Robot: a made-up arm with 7 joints. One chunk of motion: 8 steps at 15 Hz.
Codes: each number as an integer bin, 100 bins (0 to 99) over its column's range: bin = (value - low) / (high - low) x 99, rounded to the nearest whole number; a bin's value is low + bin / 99 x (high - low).
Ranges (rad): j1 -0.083..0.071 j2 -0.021..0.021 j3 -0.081..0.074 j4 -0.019..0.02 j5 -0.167..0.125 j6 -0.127..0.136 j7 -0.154..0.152
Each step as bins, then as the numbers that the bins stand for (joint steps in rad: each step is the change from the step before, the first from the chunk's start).
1 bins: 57 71 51 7 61 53 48
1 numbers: 0.00567 0.00912 -0.00115 -0.01624 0.01292 0.01380 -0.00564
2 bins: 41 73 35 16 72 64 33
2 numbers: -0.01922 0.00997 -0.02620 -0.01270 0.04536 0.04302 -0.05200
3 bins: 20 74 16 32 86 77 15
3 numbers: -0.05189 0.01039 -0.05595 -0.00639 0.08666 0.07756 -0.10764
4 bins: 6 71 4 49 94 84 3
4 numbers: -0.07367 0.00912 -0.07474 0.00030 0.11025 0.09615 -0.14473
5 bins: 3 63 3 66 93 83 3
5 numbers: -0.07833 0.00573 -0.07630 0.00700 0.10730 0.09349 -0.14473
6 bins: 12 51 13 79 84 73 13
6 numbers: -0.06433 0.00064 -0.06065 0.01212 0.08076 0.06693 -0.11382
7 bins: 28 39 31 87 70 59 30
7 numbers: -0.03944 -0.00445 -0.03246 0.01527 0.03946 0.02974 -0.06127
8 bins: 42 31 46 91 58 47 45
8 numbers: -0.01767 -0.00785 -0.00898 0.01685 0.00407 -0.00214 -0.01491
